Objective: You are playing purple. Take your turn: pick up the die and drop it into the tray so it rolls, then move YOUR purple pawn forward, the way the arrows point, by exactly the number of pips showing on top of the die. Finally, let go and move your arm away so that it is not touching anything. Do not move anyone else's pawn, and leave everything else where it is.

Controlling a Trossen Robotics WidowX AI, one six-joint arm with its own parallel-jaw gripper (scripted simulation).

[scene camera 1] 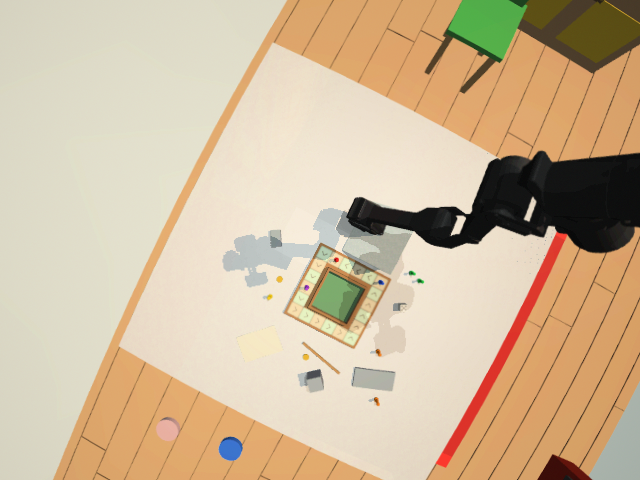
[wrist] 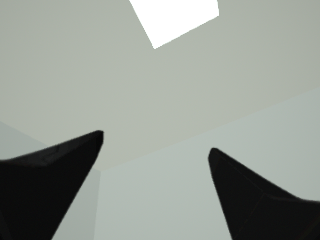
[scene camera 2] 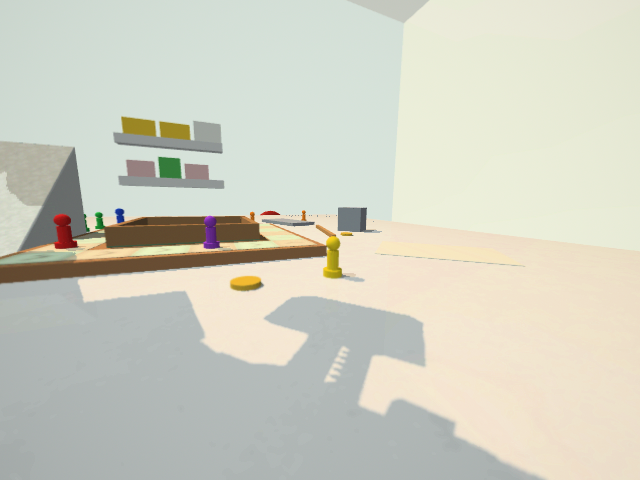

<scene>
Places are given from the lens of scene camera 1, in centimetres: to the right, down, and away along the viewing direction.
grey slab (scene camera 1: 383, 380): 23, 52, 84
green tray (scene camera 1: 337, 296): 6, 20, 84
The marked spots on the green tray and the grey slab are 36 cm apart.
</scene>
